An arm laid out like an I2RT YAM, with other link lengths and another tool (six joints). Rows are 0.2 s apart.
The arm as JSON. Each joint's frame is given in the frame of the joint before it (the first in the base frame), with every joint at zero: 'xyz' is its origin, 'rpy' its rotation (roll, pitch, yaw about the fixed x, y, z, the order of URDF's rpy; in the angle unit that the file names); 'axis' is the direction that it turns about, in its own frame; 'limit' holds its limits. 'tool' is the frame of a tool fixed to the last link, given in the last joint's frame.
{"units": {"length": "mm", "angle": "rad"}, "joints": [
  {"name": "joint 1", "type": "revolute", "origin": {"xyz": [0.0, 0.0, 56.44], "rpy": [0.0, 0.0, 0.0]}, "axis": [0.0, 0.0, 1.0], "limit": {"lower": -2.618, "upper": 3.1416}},
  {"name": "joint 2", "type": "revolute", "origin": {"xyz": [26.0, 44.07, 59.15], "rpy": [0.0, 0.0, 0.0]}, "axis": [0.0, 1.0, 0.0], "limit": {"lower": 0.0, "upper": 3.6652}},
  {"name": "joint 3", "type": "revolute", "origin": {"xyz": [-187.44, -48.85, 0.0], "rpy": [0.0, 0.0, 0.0]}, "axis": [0.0, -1.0, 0.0], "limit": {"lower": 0.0, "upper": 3.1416}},
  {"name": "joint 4", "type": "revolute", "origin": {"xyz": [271.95, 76.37, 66.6], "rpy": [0.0, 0.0, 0.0]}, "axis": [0.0, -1.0, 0.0], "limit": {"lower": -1.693, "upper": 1.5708}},
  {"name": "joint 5", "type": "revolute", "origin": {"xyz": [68.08, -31.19, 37.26], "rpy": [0.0, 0.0, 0.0]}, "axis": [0.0, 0.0, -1.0], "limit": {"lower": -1.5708, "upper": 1.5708}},
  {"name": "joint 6", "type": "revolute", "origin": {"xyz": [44.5, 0.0, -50.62], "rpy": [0.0, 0.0, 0.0]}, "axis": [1.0, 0.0, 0.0], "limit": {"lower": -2.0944, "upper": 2.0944}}
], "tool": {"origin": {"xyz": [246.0, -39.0, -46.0], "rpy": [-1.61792, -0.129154, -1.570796]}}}
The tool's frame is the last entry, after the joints.
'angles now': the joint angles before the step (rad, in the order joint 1, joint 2, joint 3, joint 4, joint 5, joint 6). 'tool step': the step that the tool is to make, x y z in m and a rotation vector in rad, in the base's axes. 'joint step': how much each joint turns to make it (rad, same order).
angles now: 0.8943, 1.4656, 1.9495, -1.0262, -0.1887, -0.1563
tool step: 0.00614, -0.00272, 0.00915, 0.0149, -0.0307, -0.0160
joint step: -0.0003, -0.0242, -0.0195, 0.0253, 0.0209, -0.0048
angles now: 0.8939, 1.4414, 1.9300, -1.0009, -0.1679, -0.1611
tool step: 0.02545, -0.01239, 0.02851, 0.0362, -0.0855, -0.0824
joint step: -0.0004, -0.0323, -0.0104, 0.0597, 0.0930, -0.0019
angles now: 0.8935, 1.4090, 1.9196, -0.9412, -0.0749, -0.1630
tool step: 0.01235, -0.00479, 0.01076, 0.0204, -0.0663, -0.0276
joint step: 0.0009, -0.0619, -0.0909, 0.0851, 0.0414, -0.0247
